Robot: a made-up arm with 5 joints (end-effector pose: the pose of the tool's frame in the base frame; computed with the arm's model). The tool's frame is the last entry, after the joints. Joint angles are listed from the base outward.
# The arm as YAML. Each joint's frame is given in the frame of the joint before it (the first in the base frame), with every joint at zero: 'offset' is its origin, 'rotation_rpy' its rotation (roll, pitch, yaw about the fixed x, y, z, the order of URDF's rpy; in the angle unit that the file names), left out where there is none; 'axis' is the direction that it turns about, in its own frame. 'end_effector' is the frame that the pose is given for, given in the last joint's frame.
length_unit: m
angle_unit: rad
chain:
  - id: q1
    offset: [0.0, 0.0, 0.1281]
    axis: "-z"
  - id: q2
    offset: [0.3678, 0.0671, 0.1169]
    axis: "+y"
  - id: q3
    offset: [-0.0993, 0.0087, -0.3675]
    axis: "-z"
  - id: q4
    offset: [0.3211, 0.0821, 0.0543]
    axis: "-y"
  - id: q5
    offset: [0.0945, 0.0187, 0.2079]
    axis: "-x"
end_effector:
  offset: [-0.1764, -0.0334, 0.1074]
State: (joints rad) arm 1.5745 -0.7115 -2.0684 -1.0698 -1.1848
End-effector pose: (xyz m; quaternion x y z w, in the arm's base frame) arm 0.4955 -0.2206 -0.0643 0.0743 0.4601 -0.2794 0.8395
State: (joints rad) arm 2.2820 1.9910 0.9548 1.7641 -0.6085
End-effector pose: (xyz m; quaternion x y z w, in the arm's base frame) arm 0.0348 -0.0050 0.4747 0.0610 0.1969 -0.8421 0.4985
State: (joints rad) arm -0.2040 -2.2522 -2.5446 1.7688 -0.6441
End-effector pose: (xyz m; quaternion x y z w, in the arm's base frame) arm 0.7785 0.2699 0.4012 0.2595 -0.0149 -0.9548 0.1443
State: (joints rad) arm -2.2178 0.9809 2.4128 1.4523 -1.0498
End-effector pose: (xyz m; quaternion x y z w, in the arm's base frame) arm -0.0053 -0.0407 0.1783 -0.0507 -0.6279 0.5552 0.5431
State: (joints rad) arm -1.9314 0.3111 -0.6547 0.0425 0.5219
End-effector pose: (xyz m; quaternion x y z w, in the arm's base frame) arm -0.4236 0.2371 0.2446 -0.1402 -0.1310 0.9502 0.2456
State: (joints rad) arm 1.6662 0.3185 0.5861 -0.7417 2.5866
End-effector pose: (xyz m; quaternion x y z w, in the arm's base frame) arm -0.0210 -0.6001 0.0013 -0.2240 0.8474 0.0505 0.4787
